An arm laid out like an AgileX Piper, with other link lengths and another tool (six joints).
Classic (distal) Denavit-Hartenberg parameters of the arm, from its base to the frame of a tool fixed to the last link. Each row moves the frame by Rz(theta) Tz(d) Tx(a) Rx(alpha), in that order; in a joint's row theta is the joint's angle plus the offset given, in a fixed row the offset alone. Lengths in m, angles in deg.
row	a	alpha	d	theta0
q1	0	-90	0.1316	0
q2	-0.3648	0	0	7.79
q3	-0.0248	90	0	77.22
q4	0	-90	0.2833	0
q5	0	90	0	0
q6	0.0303	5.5	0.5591	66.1
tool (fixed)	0	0	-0.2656	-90
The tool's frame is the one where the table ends.
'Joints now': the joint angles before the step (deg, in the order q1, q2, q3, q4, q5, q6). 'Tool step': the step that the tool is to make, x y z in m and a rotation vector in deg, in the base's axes. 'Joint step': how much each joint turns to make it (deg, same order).
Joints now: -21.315, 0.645, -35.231, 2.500, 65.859, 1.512
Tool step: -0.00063, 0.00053, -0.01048, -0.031, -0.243, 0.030
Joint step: -0.001, -1.803, 1.878, 0.065, -0.313, 0.000
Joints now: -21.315, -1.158, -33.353, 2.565, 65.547, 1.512
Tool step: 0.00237, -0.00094, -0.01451, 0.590, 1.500, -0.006
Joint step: -0.002, -0.107, 1.866, 0.001, -0.147, -0.001
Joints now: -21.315, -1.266, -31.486, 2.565, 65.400, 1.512
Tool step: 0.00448, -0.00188, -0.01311, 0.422, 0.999, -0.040
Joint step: 0.002, -0.001, 2.193, -0.002, -1.109, 0.002
